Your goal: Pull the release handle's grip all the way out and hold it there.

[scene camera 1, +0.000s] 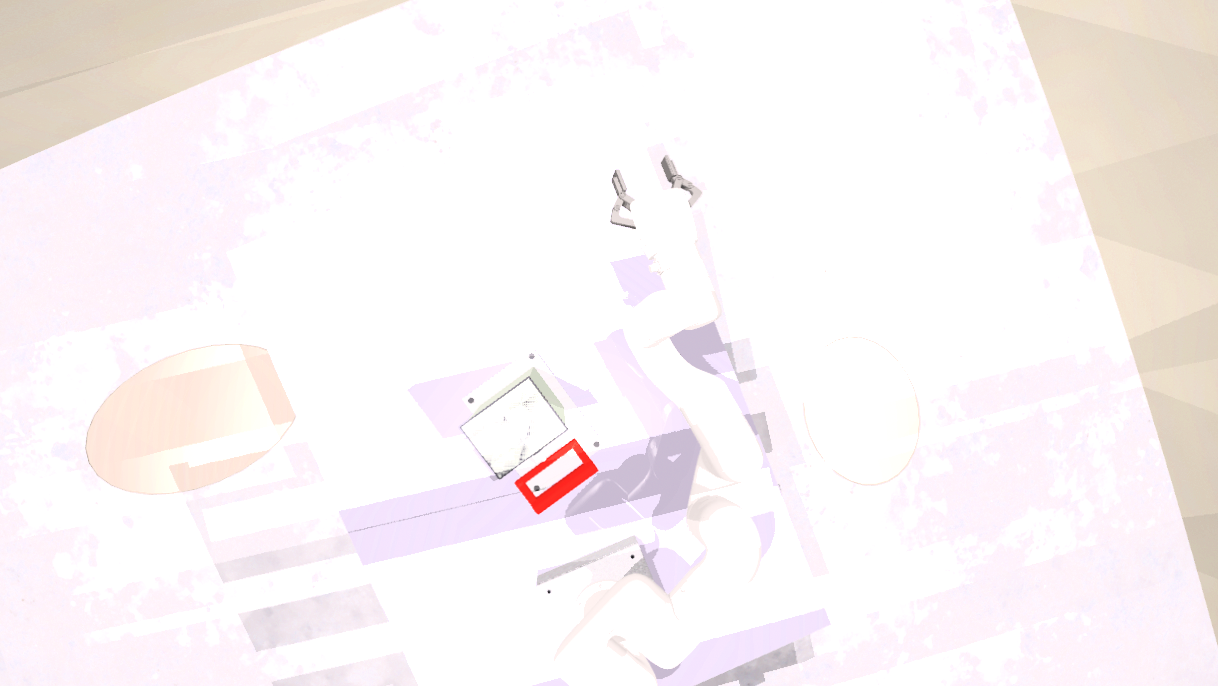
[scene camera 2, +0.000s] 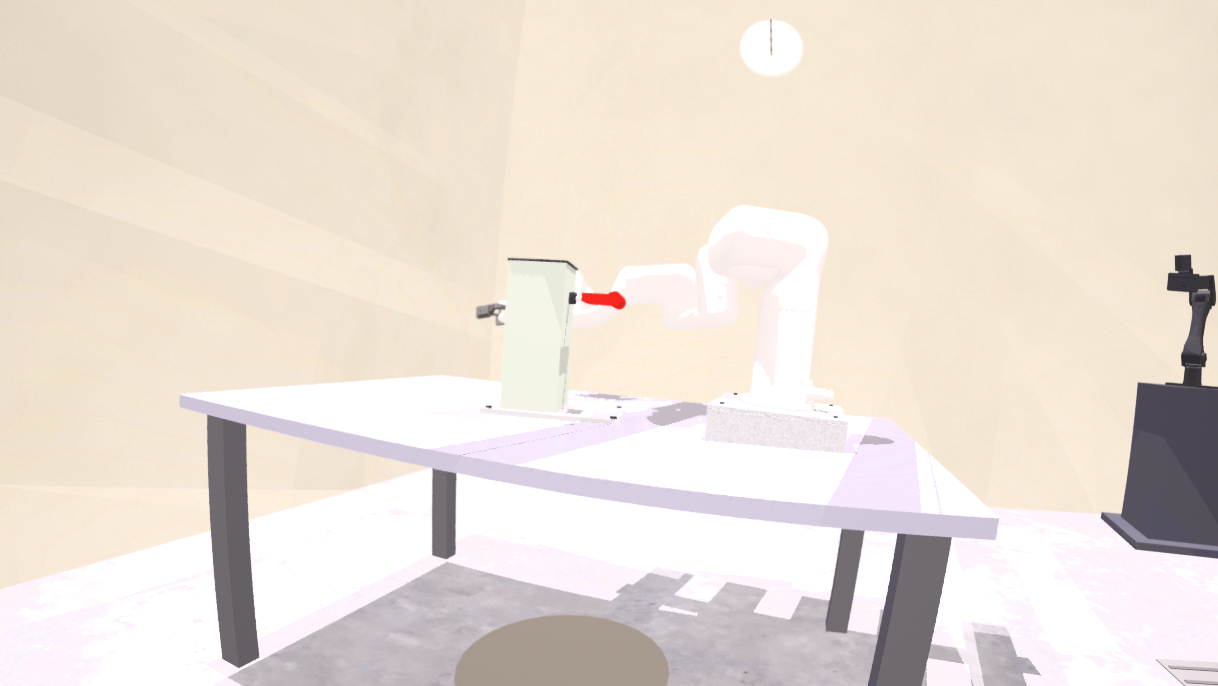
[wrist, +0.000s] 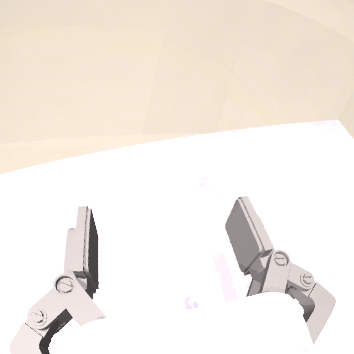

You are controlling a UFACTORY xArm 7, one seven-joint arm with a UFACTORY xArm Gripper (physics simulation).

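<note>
The release handle [scene camera 1: 565,484] [scene camera 2: 605,299] is a red rectangular loop on the side of a tall pale green box [scene camera 1: 513,426] [scene camera 2: 536,336], facing the arm's base. It stands out sideways from the box, well above the table [scene camera 2: 323,404]. My gripper [scene camera 1: 642,165] [scene camera 2: 482,311] [wrist: 164,216] is wide open, with nothing between its fingers. It is beyond the box on the side away from the arm's base, well apart from the handle, and points away from it. The handle does not show in the wrist view.
The box's base plate [scene camera 2: 545,415] is bolted to the table. My arm [scene camera 1: 724,426] [scene camera 2: 660,285] reaches past the box from its base block [scene camera 2: 775,427]. A dark pedestal [scene camera 2: 1171,468] with a small black arm stands off the table. A round brown disc [scene camera 2: 562,651] shows below the table.
</note>
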